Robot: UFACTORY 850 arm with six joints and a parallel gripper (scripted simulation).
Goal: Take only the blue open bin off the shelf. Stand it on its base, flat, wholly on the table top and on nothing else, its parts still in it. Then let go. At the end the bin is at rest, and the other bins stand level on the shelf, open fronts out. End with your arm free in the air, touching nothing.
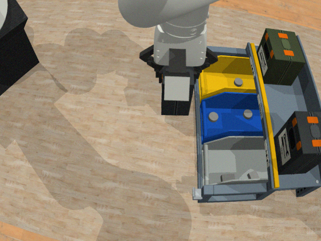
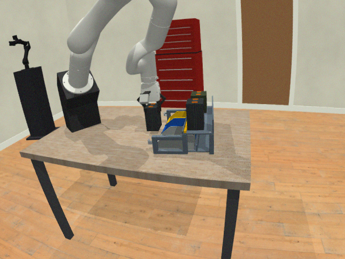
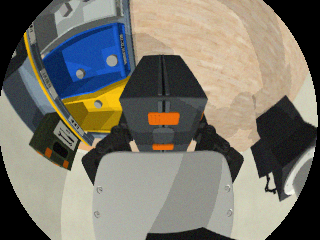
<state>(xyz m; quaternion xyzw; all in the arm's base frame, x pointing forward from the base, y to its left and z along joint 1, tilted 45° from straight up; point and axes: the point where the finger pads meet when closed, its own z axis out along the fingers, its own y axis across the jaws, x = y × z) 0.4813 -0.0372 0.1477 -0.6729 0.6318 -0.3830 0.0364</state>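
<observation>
Now: hand 14 cm short of the blue open bin, 8 cm to the left of it and 8 cm above it. Also, from my hand: black case: 4 cm below; yellow bin: 16 cm ahead, 3 cm to the left, 8 cm below; grey bin: 13 cm ahead, 19 cm to the right, 8 cm below.
</observation>
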